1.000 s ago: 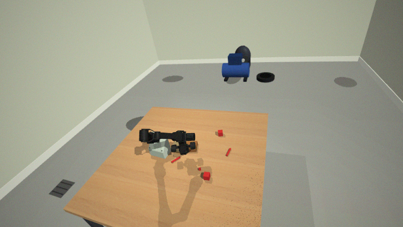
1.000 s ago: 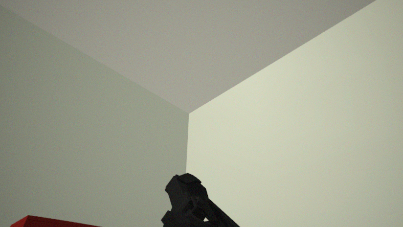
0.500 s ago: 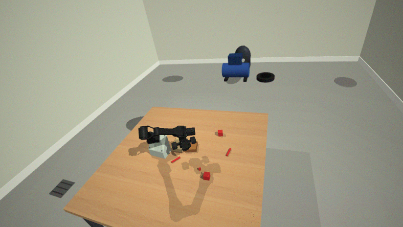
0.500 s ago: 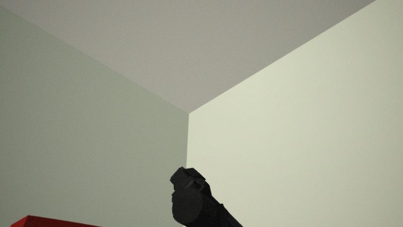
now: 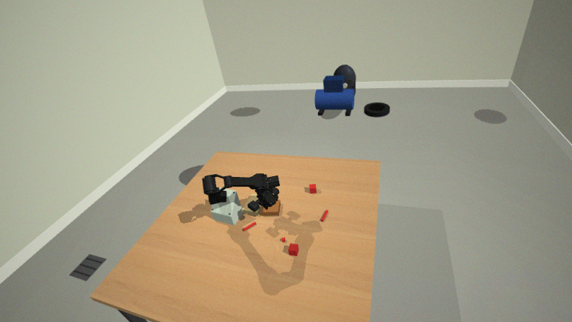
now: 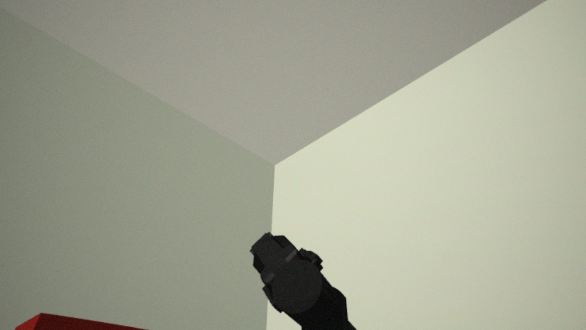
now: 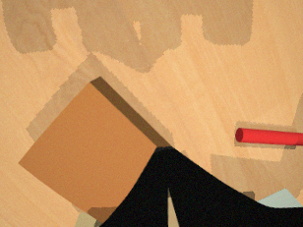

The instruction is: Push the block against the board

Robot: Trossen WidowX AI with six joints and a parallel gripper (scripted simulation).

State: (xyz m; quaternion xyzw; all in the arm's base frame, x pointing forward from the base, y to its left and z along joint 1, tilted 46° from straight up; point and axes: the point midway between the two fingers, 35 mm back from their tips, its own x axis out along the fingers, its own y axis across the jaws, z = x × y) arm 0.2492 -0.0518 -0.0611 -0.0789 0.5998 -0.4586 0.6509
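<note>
My gripper tip is now 60 mm to the right of the brown square block and 50 mm above it. The rest, counted from my gripper tip: tiny red piece (130 mm ahead, 150 mm to the right, 60 mm below); pale board (110 mm behind, 80 mm to the left, 50 mm below).
</note>
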